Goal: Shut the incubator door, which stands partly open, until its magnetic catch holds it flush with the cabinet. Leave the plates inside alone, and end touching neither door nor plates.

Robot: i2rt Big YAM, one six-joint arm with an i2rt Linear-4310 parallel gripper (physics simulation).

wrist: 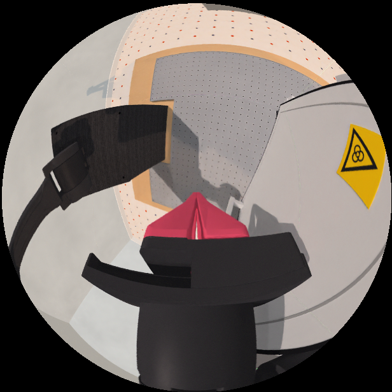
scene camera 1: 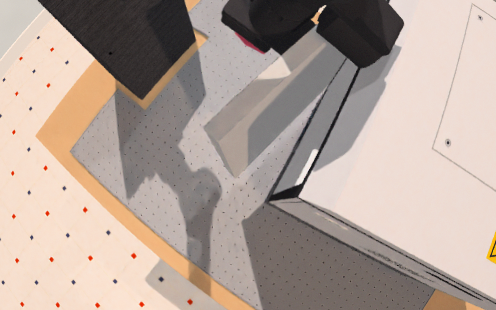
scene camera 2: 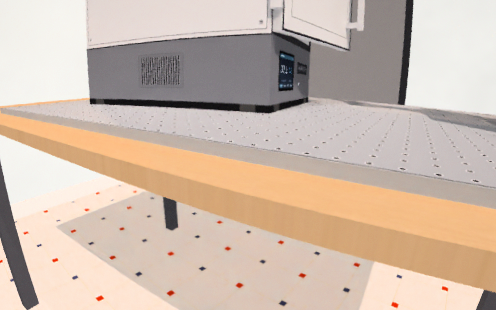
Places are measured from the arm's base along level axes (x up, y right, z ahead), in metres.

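Where they show: gripper, fingertip midpoint: (scene camera 1: 248,41).
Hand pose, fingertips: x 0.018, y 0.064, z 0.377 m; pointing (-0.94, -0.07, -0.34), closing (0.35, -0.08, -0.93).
Note:
After its pixels a point has its place.
The incubator cabinet (scene camera 1: 390,165) {x 0.173, y 0.198, z 0.576 m} (scene camera 2: 185,70) {x -0.304, y -0.059, z 0.705 m} (wrist: 315,190) stands at the right in scene camera 1 and the wrist view. Its door (scene camera 1: 260,110) {x 0.109, y 0.185, z 0.450 m} (scene camera 2: 317,20) {x -0.199, y 0.050, z 0.474 m} stands partly open, angled out from the cabinet front. A white door handle (scene camera 2: 360,15) {x -0.158, y 0.188, z 0.391 m} (wrist: 234,206) shows at the door's outer side. My gripper (scene camera 1: 250,42) {x 0.018, y 0.064, z 0.377 m} (wrist: 196,197) is shut and empty, its red fingertips together. In the wrist view the tips are left of the handle, with a gap between them in the picture. Whether they touch the door is unclear. In scene camera 1 the black gripper body hides part of them. The plates do not show.
A dark board (scene camera 1: 125,45) {x -0.149, y 0.089, z 0.075 m} (wrist: 137,130) stands across the grey breadboard (scene camera 1: 160,135) {x -0.377, y 0.217, z 0.176 m} (scene camera 2: 350,135) {x -0.377, y -0.210, z 0.396 m} (wrist: 225,85), left of my gripper in the wrist view. The arm's link (wrist: 32,220) reaches down from it. A yellow warning label (wrist: 362,160) is on the cabinet top. A grey panel (scene camera 2: 365,70) stands behind the door.

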